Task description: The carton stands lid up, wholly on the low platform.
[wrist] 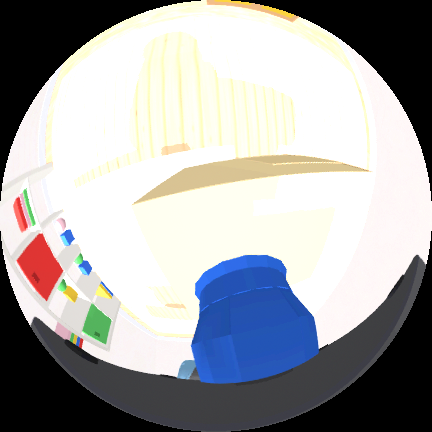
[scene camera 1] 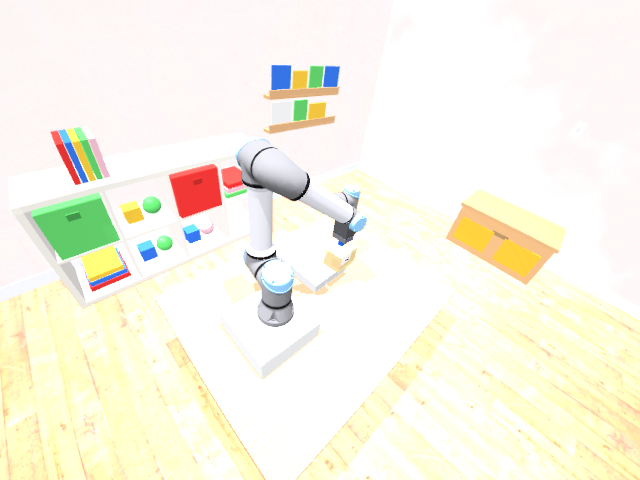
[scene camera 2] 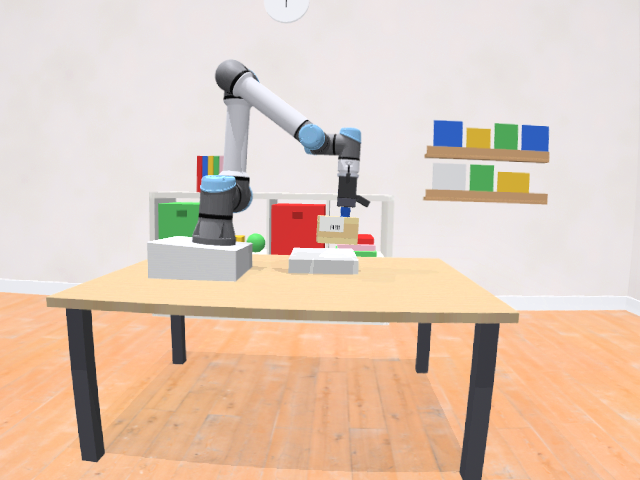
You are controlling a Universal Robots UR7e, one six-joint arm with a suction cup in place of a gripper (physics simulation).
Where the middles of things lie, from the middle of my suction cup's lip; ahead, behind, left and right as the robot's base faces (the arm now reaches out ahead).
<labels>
I see my suction cup 50 mm above the tan carton point(scene camera 2: 330, 229), 30 mm to the left of it and 30 mm past it. Round my suction cup: low white platform point(scene camera 1: 305, 256) (180 mm below, 120 mm to the left, 80 mm behind).
</labels>
